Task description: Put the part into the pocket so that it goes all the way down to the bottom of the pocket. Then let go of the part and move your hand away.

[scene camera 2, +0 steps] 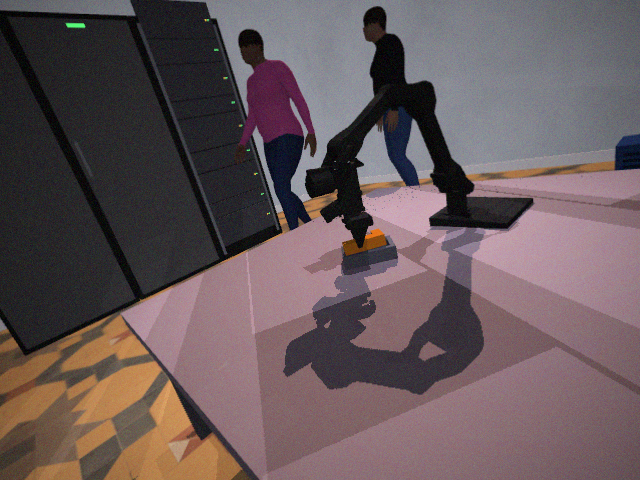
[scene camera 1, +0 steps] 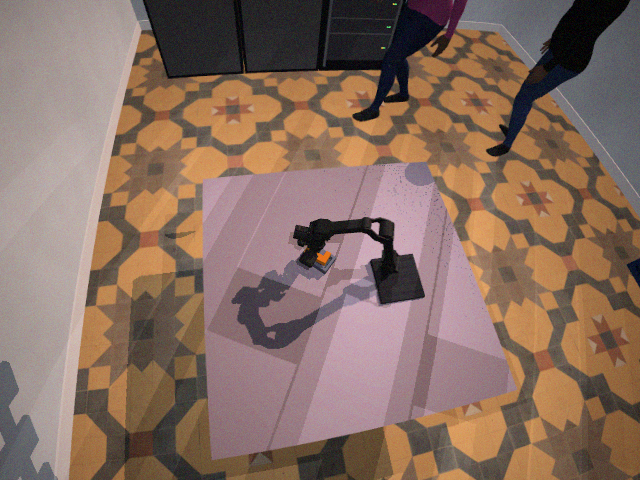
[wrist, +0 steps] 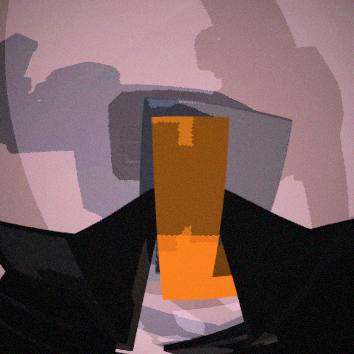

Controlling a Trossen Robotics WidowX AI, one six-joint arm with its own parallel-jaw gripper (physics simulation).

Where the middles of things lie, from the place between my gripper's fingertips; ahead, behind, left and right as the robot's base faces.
I see my gripper 3 cm past the grey pocket block (wrist: 257, 145), 1 cm to the right of it and 3 cm above it. The rest, counted from my hand: orange L-shaped block (wrist: 189, 153) 2 cm behind, 1 cm to the left.
